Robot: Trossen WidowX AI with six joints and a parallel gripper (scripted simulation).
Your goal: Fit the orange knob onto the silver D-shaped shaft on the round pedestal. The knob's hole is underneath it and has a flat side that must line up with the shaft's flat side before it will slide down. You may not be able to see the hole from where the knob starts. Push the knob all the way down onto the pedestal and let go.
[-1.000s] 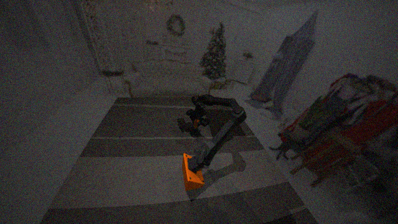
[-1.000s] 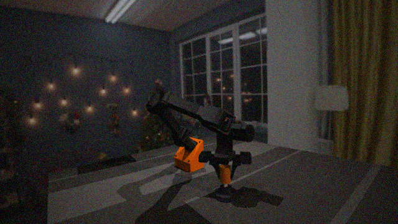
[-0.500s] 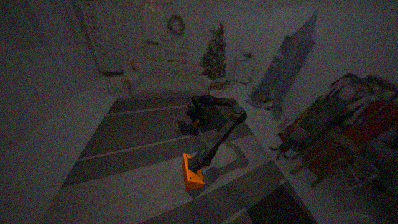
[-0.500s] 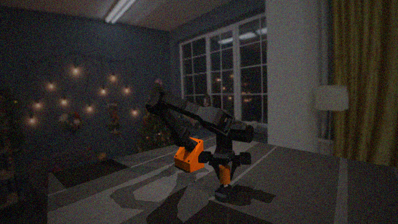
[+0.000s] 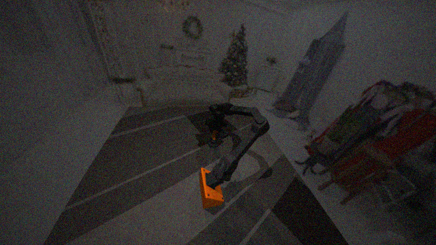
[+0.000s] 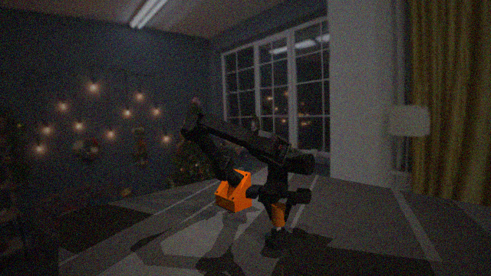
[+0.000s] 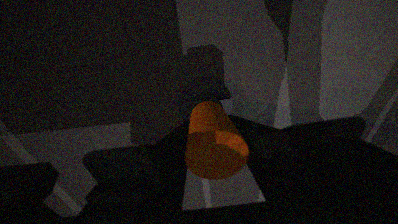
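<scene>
Now: the round pedestal 40 mm below my gripper tip. Also, from my gripper tip: orange knob 30 mm above.
</scene>
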